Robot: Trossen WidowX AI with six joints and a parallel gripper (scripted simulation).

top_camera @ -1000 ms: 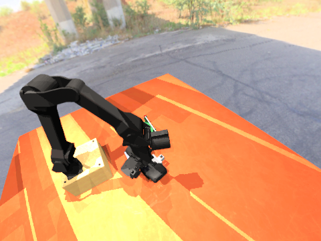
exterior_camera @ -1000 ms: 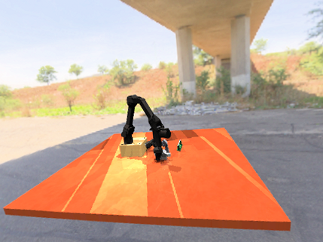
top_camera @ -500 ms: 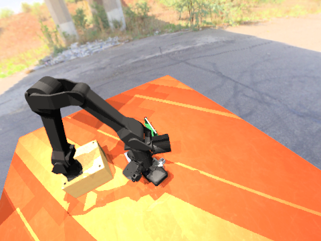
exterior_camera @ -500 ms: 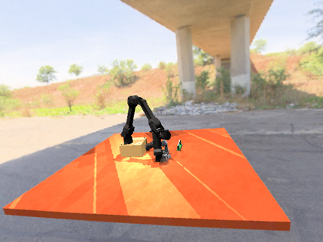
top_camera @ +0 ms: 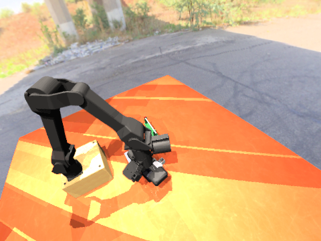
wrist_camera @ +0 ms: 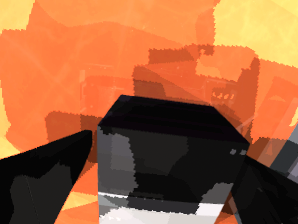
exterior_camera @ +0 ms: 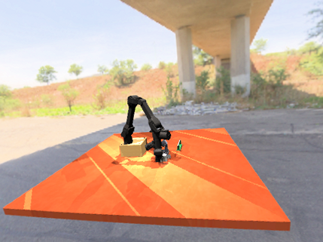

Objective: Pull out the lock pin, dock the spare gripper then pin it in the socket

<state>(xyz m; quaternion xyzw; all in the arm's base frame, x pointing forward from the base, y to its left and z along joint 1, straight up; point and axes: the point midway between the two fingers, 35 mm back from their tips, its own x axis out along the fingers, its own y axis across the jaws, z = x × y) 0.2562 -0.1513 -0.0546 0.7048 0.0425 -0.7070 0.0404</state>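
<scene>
My gripper tip is 30 mm short of the spare gripper and 10 mm below it. The rest, counted from my gripper tip: green slanted bar (150 mm ahead, 230 mm to the left, 10 mm above); then mount (20 mm ahead, 130 mm to the left, 40 mm above).
</scene>
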